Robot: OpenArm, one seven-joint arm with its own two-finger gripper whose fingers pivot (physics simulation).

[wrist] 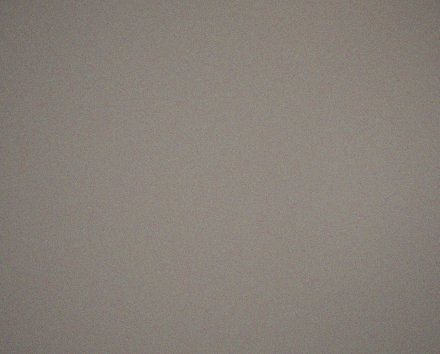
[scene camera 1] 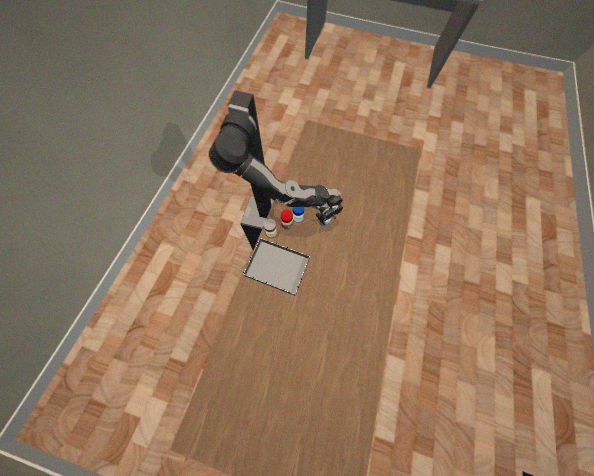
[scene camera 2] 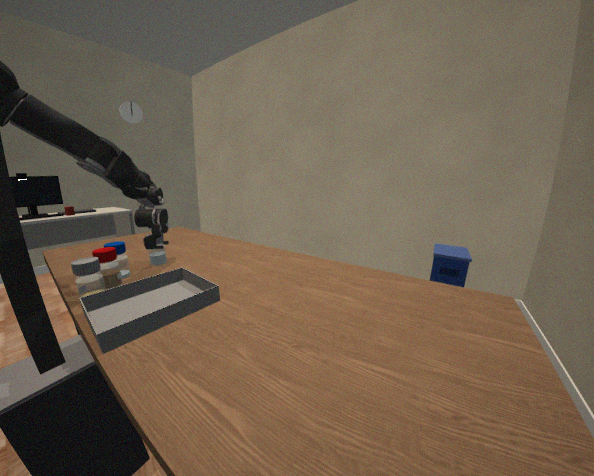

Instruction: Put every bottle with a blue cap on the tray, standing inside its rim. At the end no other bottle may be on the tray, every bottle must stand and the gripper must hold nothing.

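Observation:
My gripper [scene camera 1: 327,217] [scene camera 2: 157,245] is shut on a bottle with pale blue contents [scene camera 1: 326,223] [scene camera 2: 158,258], upright at or just above the table, away from the tray. Its cap is hidden by the fingers, so its colour cannot be told. A blue-capped bottle [scene camera 1: 298,215] [scene camera 2: 119,254], a red-capped bottle [scene camera 1: 286,218] [scene camera 2: 107,262] and a grey-capped bottle [scene camera 1: 270,228] [scene camera 2: 87,275] stand in a row behind the tray. The tray [scene camera 1: 277,267] [scene camera 2: 165,318] holds no bottle. A blurred grey surface fills the wrist view.
The bottle row stands close to the table's [scene camera 1: 320,340] [scene camera 2: 350,360] edge by the arm's black post [scene camera 2: 30,300]. The arm [scene camera 1: 265,180] [scene camera 2: 65,127] reaches over the table near the row. A blue bin [scene camera 2: 450,267] stands beyond the far table edge.

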